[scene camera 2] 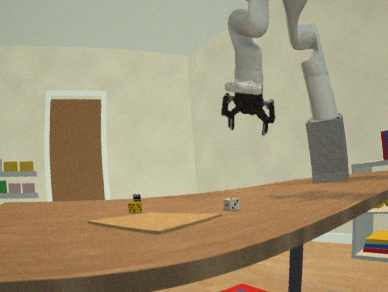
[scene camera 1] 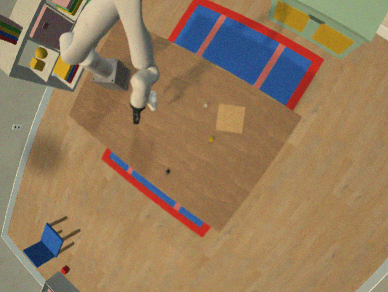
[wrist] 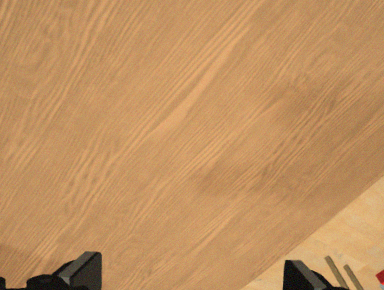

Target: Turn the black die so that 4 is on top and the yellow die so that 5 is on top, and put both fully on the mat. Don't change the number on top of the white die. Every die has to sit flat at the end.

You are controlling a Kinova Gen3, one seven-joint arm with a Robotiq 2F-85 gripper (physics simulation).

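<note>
The black die [scene camera 1: 168,171] [scene camera 2: 136,197] lies on the table, apart from the mat; in the second scene view it shows partly behind the yellow die. The yellow die [scene camera 1: 211,139] [scene camera 2: 135,207] sits on the table just off the edge of the mat [scene camera 1: 230,118] [scene camera 2: 156,222]. The white die [scene camera 1: 205,105] [scene camera 2: 231,204] sits on the table on another side of the mat, apart from it. The numbers on top are too small to read. My gripper [scene camera 1: 136,123] [scene camera 2: 248,131] [wrist: 193,272] is open and empty, high above the table and away from all three dice.
The wooden table [scene camera 1: 260,165] [scene camera 2: 60,240] [wrist: 150,150] carries the arm's grey base [scene camera 1: 116,75] [scene camera 2: 327,150] at one end. A shelf unit stands beyond that end. A blue chair [scene camera 1: 50,240] and a green cabinet [scene camera 1: 345,15] stand off the table.
</note>
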